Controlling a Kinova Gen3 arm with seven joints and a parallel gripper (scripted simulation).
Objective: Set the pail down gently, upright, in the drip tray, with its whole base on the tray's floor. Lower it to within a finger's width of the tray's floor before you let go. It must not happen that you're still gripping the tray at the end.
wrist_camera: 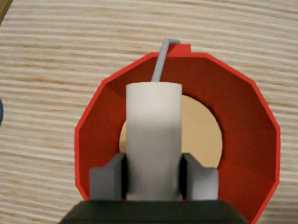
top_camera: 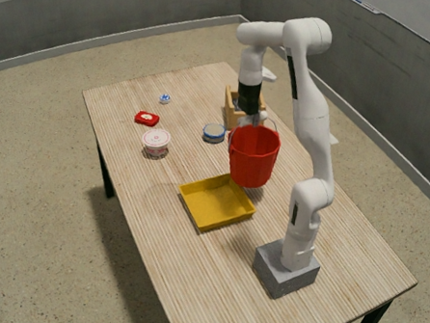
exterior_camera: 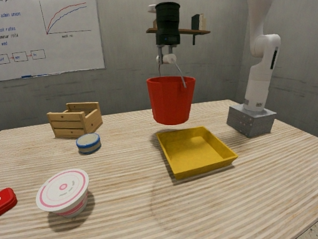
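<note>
Now: hand 20 mm past the red pail and 100 mm above it. Also, from my hand: yellow drip tray 50 mm behind, 150 mm to the left, 310 mm below; then blue-rimmed round tin 340 mm ahead, 10 mm to the right, 310 mm below; then pail handle 10 mm behind, 30 mm below.
</note>
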